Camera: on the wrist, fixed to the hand. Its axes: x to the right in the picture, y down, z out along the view.
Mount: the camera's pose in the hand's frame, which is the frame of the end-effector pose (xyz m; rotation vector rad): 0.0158 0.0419 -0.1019 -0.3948 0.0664 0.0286
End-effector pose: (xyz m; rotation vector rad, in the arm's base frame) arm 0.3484 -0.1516 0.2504 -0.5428 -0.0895 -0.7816
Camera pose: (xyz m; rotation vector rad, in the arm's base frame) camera 0.3764 -0.1880 0.1490 -0.8888 0.1371 -0.7926
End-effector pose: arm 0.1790 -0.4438 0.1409 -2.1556 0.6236 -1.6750
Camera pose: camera 0.0780 -0.4876 0.1574 -2.3412 1.0773 -1.7299
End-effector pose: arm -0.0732 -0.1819 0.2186 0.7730 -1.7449 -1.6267
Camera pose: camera -0.0046 -0.2557 0.2659 0.6010 -1.3218 -1.8259
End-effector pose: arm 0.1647 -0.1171 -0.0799 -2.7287 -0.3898 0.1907
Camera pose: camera 0.2087 -0.1851 -0.0035 3.1108 0.4050 -0.0312
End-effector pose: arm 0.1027 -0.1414 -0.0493 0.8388 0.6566 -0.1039
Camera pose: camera 0.0786 -0.0373 -0.0803 0.4721 0.6986 0.0788
